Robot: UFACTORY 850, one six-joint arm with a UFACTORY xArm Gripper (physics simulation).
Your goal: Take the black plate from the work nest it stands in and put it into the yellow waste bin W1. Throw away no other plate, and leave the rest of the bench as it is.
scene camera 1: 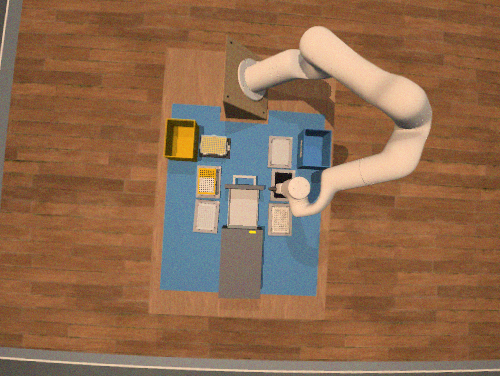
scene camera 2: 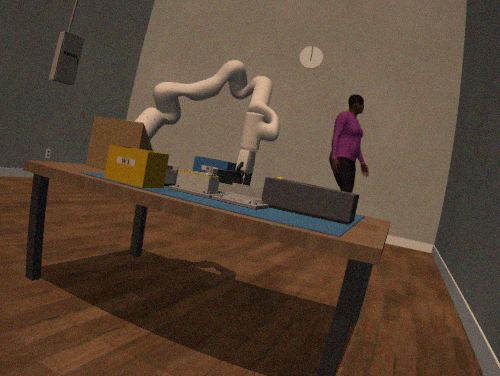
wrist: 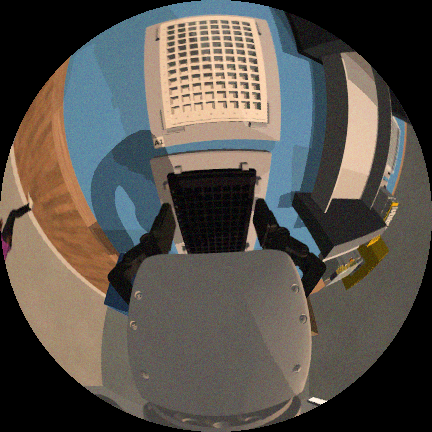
Observation:
I see a black plate [wrist: 213,206] and a rack [scene camera 2: 197,181].
Scene camera 2 does not show the black plate, which is hidden by a grey device.

